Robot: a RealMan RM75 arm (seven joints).
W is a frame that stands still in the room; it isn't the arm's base.
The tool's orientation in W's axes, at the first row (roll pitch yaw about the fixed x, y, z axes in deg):
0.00 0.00 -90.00
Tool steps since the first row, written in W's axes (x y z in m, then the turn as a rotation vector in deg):
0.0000 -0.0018 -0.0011 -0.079 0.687 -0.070
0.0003 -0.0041 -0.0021 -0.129 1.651 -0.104
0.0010 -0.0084 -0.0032 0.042 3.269 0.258
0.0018 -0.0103 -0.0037 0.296 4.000 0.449
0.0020 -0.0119 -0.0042 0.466 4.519 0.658
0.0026 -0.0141 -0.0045 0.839 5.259 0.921
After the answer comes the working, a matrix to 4 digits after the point.
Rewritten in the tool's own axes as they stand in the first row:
0.0018 0.0000 -0.0011 -0.687 -0.079 -0.070
0.0041 0.0003 -0.0021 -1.651 -0.129 -0.104
0.0084 0.0010 -0.0032 -3.269 0.042 0.258
0.0103 0.0018 -0.0037 -4.000 0.296 0.449
0.0119 0.0020 -0.0042 -4.519 0.466 0.658
0.0141 0.0026 -0.0045 -5.259 0.839 0.921

The tool's axes in the first row as the columns of a matrix, in W's axes (rounded; the answer above uses it unrounded):
0.0000 1.0000 0.0000
-1.0000 0.0000 0.0000
0.0000 0.0000 1.0000

